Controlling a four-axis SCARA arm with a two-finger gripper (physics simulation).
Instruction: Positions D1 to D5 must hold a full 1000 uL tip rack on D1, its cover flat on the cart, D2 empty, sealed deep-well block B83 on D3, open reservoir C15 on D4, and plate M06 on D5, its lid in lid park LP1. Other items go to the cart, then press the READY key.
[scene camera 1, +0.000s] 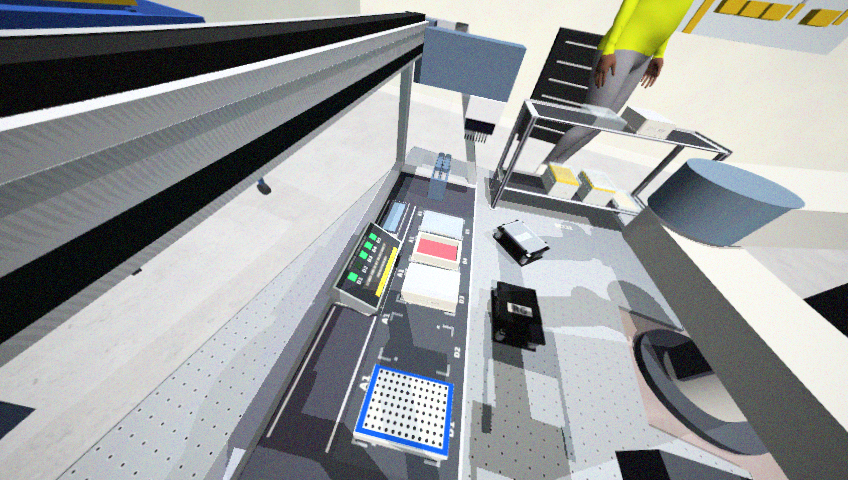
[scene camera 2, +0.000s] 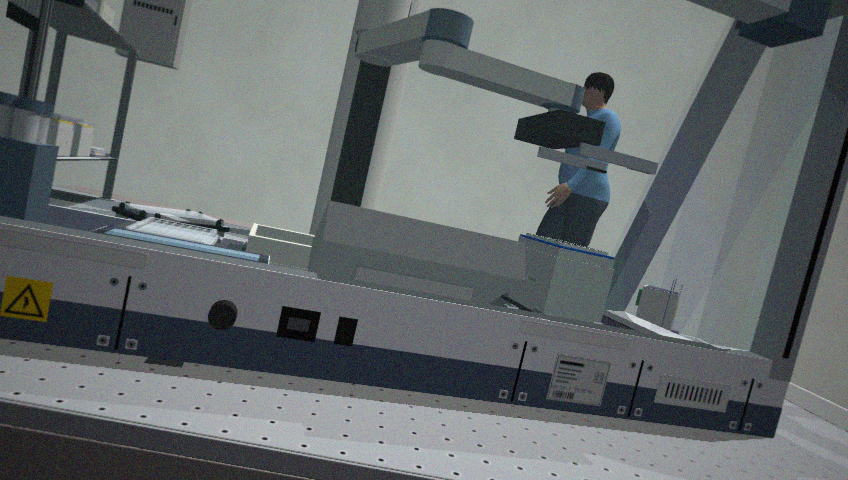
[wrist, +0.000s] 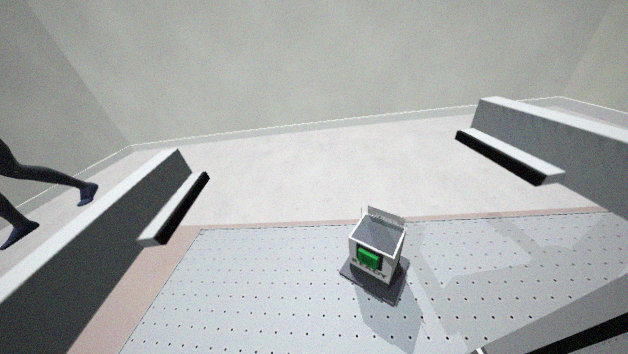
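Pixels of known places: gripper, between the fingertips: (wrist: 329, 140); arm's base, origin of its link: (scene camera 1: 692, 383).
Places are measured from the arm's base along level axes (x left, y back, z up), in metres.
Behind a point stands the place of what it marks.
My gripper (scene camera 2: 630, 167) {x 0.521, y -0.348, z 0.323 m} (wrist: 329, 140) {x 0.521, y -0.348, z 0.323 m} is open and empty, high above the bench. The white READY box (wrist: 390, 266) {x 0.574, y -0.414, z 0.095 m} with its green key (wrist: 368, 258) {x 0.584, y -0.385, z 0.100 m} stands beyond and below the fingers in the wrist view. In scene camera 1, a blue-rimmed tip rack (scene camera 1: 406, 410) {x 0.346, y -0.624, z 0.167 m} sits on D1, and D2 (scene camera 1: 416, 339) {x 0.214, y -0.652, z 0.069 m} is empty. A white block (scene camera 1: 431, 285) {x 0.107, y -0.665, z 0.114 m} sits on D3, an open reservoir (scene camera 1: 438, 249) {x -0.035, y -0.690, z 0.081 m} with red contents on D4, and a pale plate (scene camera 1: 442, 224) {x -0.138, y -0.712, z 0.083 m} on D5. A bluish lid (scene camera 1: 394, 217) {x -0.082, y -0.851, z 0.092 m} lies beside D5. Labels B83, C15 and M06 are not readable.
A panel (scene camera 1: 363, 261) {x 0.139, y -0.819, z 0.146 m} shows green lamps for D1, D3, D4 and D5; D2's is dark. Two black devices (scene camera 1: 517, 315) {x 0.057, y -0.450, z 0.063 m} (scene camera 1: 520, 240) {x -0.209, y -0.467, z 0.071 m} stand beside the deck. A metal-framed cart (scene camera 1: 529, 107) {x -0.487, y -0.592, z 0.363 m} holds yellow-topped boxes (scene camera 1: 562, 175) {x -0.502, y -0.387, z 0.183 m} and a white box (scene camera 1: 651, 123) {x -0.500, y -0.259, z 0.396 m}. People stand beyond the bench.
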